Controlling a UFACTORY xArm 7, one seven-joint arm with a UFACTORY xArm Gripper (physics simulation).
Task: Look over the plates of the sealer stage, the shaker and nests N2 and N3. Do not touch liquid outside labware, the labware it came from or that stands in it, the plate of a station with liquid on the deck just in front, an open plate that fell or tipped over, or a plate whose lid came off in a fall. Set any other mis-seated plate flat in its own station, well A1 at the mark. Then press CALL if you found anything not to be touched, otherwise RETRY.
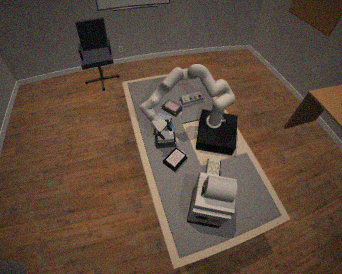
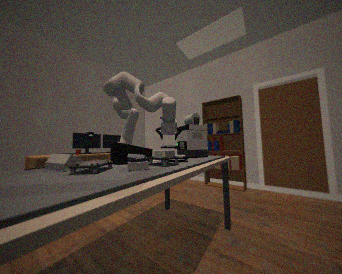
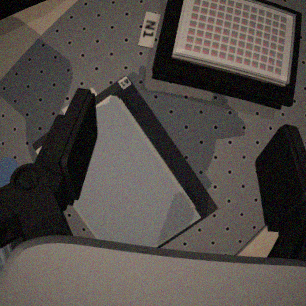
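Pixels of known places: gripper, fingertip midpoint: [image 1: 167, 135] [image 2: 168, 138] [image 3: 185, 127]; arm's base at its link origin: [image 1: 213, 121] [image 2: 125, 144].
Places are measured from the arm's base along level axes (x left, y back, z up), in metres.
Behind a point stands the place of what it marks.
My gripper [image 1: 165, 131] @[x 0.130, y -0.396, z 0.031 m] [image 2: 169, 138] @[x 0.130, y -0.396, z 0.031 m] [image 3: 185, 127] @[x 0.130, y -0.396, z 0.031 m] is open and empty above the shaker. A pale-topped plate [image 3: 132, 172] @[x 0.087, y -0.404, z -0.049 m] [image 1: 165, 136] @[x 0.083, y -0.407, z -0.049 m] is on the shaker's dark base [image 3: 170, 150] @[x 0.125, y -0.409, z -0.091 m], which shows a small mark at one corner. A finger hides part of it; I cannot tell whether it is flat. A blue patch [image 3: 7, 170] @[x -0.058, y -0.319, z -0.136 m] [image 1: 173, 128] @[x -0.061, y -0.321, z -0.136 m] is on the deck beside nest N2, whose plate is mostly hidden by the hand. A pink plate [image 1: 172, 106] @[x -0.283, y -0.307, z -0.088 m] is at nest N3. A pale gridded plate [image 1: 213, 166] @[x 0.400, y -0.096, z -0.012 m] is on the sealer stage. The button panel [image 1: 192, 98] @[x -0.363, y -0.115, z -0.070 m] stands behind N3.
Nest N1 holds a gridded pink-and-white plate [image 3: 235, 40] @[x 0.244, y -0.352, z -0.089 m] [image 1: 175, 158] @[x 0.266, y -0.347, z -0.090 m] near the shaker. The large white sealer [image 1: 215, 195] @[x 0.709, y -0.226, z 0.289 m] [image 2: 196, 137] @[x 0.609, y -0.280, z 0.063 m] stands at the near end of the table. The black robot base [image 1: 217, 135] @[x 0.124, y 0.007, z -0.024 m] is on the right side of the table.
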